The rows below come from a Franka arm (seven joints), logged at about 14 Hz.
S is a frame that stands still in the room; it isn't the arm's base.
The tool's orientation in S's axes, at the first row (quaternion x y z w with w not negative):
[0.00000 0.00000 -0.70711 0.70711]
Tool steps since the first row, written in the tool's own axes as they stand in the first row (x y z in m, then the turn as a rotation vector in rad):
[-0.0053 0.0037 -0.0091 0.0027 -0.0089 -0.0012]
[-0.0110 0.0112 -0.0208 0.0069 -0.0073 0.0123]
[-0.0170 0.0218 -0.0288 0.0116 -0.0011 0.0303]
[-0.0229 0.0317 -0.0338 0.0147 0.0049 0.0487]
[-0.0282 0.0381 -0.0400 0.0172 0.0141 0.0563]
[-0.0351 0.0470 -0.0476 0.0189 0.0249 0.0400]
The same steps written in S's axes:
[0.0037 0.0053 -0.0091 -0.0089 -0.0027 -0.0012]
[0.0112 0.0110 -0.0208 -0.0073 -0.0069 0.0123]
[0.0218 0.0170 -0.0288 -0.0011 -0.0116 0.0303]
[0.0317 0.0229 -0.0338 0.0049 -0.0147 0.0487]
[0.0381 0.0282 -0.0400 0.0141 -0.0172 0.0563]
[0.0470 0.0351 -0.0476 0.0249 -0.0189 0.0400]

